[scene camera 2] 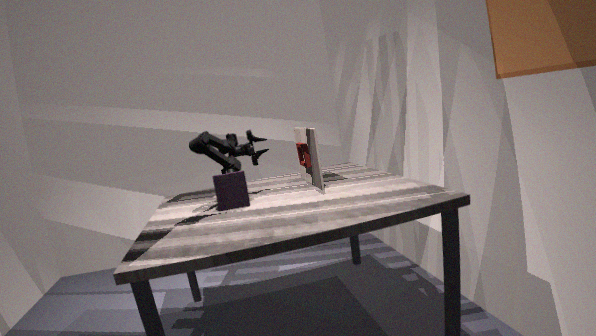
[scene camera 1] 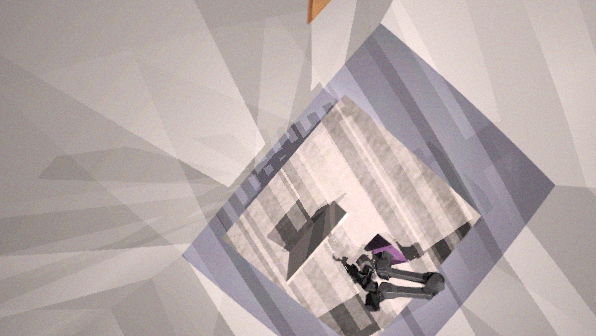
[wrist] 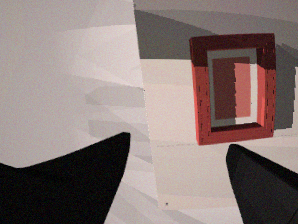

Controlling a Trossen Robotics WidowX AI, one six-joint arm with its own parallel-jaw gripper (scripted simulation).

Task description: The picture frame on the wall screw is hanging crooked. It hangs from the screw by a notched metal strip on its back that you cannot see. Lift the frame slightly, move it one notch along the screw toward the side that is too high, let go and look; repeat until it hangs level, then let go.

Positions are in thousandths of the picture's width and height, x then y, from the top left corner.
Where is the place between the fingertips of my gripper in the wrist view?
602,654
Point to a red picture frame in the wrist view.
787,377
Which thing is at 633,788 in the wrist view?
A wall panel.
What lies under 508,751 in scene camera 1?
A wall panel.
